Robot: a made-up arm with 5 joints. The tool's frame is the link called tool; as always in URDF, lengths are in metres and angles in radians.
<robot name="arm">
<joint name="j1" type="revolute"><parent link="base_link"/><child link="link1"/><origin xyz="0.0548 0.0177 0.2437" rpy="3.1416 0 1.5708"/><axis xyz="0 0 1"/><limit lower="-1.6" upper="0.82" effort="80" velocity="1"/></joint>
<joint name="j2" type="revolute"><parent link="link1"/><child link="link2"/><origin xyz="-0.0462 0.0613 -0.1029" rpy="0 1.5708 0"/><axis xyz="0 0 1"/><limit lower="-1.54" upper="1.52" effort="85" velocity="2.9"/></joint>
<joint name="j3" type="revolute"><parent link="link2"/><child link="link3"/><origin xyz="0.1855 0.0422 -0.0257" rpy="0 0 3.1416"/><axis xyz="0 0 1"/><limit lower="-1.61" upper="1.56" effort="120" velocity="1.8"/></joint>
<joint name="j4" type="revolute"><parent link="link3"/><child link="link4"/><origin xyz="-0.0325 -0.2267 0.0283" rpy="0 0 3.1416"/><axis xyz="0 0 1"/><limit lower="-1.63" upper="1.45" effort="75" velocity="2.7"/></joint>
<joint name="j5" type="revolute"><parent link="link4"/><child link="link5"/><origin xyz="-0.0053 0.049 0.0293" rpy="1.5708 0 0"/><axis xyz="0 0 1"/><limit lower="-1.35" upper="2.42" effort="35" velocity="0.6"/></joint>
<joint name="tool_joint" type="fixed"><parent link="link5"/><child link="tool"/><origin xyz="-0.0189 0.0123 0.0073" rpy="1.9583 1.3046 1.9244"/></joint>
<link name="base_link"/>
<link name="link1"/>
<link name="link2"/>
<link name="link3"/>
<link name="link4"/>
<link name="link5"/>
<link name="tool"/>
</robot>
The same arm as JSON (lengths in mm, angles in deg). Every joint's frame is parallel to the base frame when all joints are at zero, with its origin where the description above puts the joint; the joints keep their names.
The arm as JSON. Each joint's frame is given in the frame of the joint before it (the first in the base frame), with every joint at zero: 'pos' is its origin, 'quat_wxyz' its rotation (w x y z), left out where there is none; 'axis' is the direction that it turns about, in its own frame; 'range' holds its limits. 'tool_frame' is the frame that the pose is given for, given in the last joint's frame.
{
  "length_unit": "mm",
  "angle_unit": "deg",
  "joints": [
    {
      "joint": "j1",
      "pos": [
        54.8,
        17.7,
        243.7
      ],
      "axis": [
        0.0,
        0.0,
        -1.0
      ],
      "range": [
        -91.67,
        46.98
      ]
    },
    {
      "joint": "j2",
      "pos": [
        61.3,
        -46.2,
        102.9
      ],
      "axis": [
        0.0,
        1.0,
        0.0
      ],
      "range": [
        -88.24,
        87.09
      ]
    },
    {
      "joint": "j3",
      "pos": [
        42.2,
        -25.7,
        185.5
      ],
      "axis": [
        0.0,
        1.0,
        0.0
      ],
      "range": [
        -92.25,
        89.38
      ]
    },
    {
      "joint": "j4",
      "pos": [
        226.7,
        28.3,
        32.5
      ],
      "axis": [
        0.0,
        1.0,
        0.0
      ],
      "range": [
        -93.39,
        83.08
      ]
    },
    {
      "joint": "j5",
      "pos": [
        49.0,
        29.3,
        -5.3
      ],
      "axis": [
        -1.0,
        0.0,
        0.0
      ],
      "range": [
        -77.35,
        138.66
      ]
    }
  ],
  "tool_frame": {
    "pos": [
      -7.3,
      12.3,
      -18.9
    ],
    "quat_wxyz": [
      0.991012,
      0.016802,
      0.048068,
      0.123702
    ]
  }
}

